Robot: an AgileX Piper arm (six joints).
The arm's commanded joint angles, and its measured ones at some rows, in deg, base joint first. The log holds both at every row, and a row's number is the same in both.
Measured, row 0:
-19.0 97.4 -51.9 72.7 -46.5 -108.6
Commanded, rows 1 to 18:
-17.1 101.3 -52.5 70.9 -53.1 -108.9
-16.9 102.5 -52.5 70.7 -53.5 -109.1
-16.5 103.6 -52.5 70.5 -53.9 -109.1
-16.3 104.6 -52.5 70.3 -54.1 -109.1
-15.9 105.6 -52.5 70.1 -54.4 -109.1
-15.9 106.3 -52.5 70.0 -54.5 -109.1
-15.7 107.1 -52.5 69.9 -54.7 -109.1
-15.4 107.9 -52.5 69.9 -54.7 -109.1
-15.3 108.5 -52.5 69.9 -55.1 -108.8
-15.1 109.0 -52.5 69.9 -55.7 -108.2
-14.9 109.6 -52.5 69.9 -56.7 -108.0
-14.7 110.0 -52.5 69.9 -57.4 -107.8
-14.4 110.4 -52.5 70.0 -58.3 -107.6
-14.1 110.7 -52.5 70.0 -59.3 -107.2
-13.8 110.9 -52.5 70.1 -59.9 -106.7
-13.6 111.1 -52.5 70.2 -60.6 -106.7
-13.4 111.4 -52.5 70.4 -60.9 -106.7
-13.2 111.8 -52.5 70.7 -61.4 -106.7
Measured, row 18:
-14.1 111.5 -51.9 72.4 -55.0 -109.0
